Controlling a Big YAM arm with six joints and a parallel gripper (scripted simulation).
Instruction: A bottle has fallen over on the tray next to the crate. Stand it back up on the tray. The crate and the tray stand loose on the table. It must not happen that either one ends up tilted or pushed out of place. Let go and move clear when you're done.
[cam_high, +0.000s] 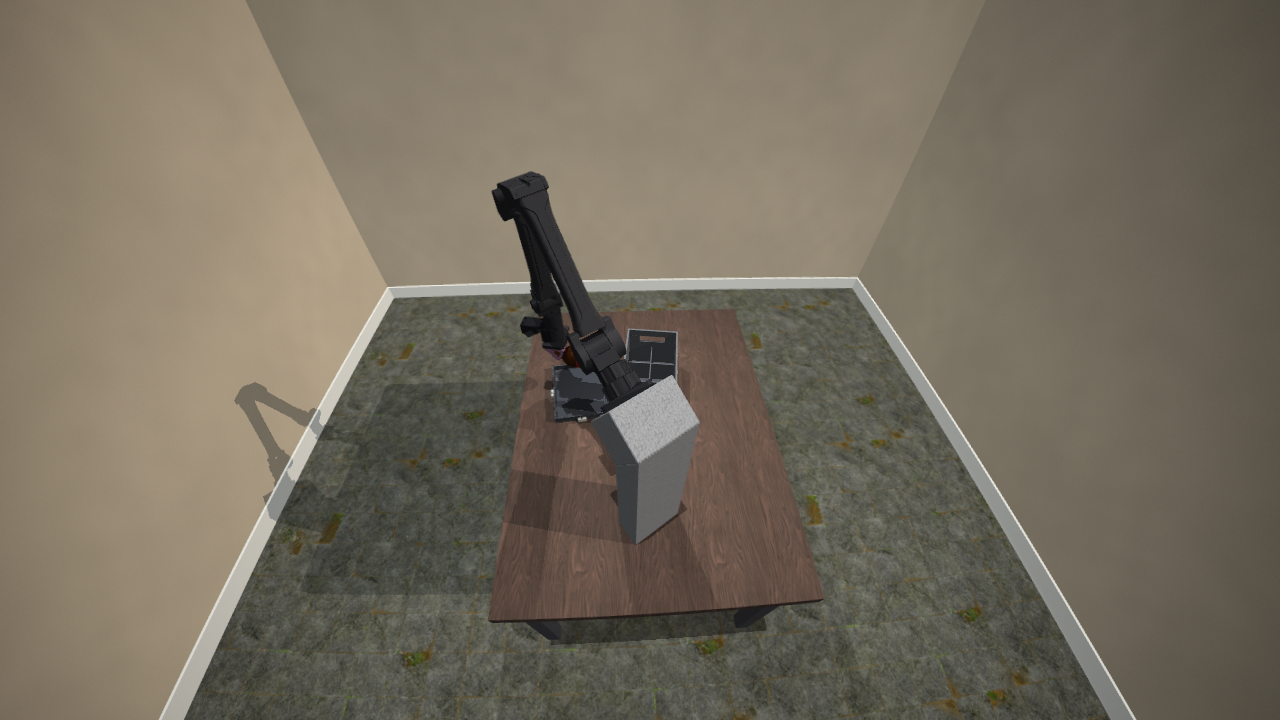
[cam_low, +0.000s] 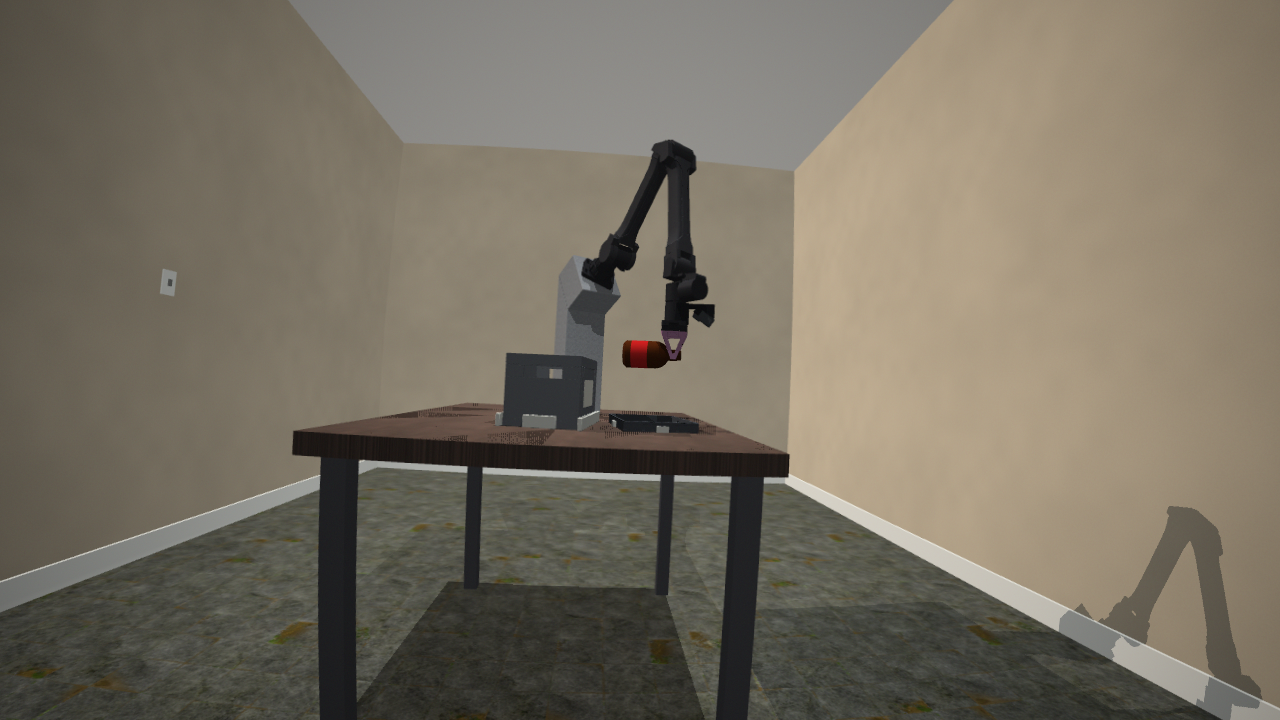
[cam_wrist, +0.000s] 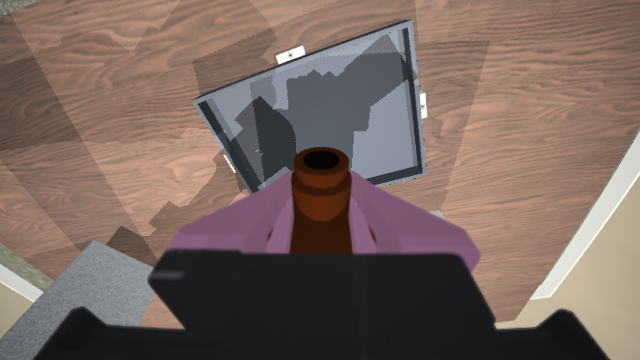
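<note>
Now: the brown bottle 1 cm behind my hand and 5 cm to the right of it. Round my hand: dark grey tray: 1 cm behind, 5 cm to the right, 18 cm below; then dark crate: 2 cm ahead, 31 cm to the right, 11 cm below.
</note>
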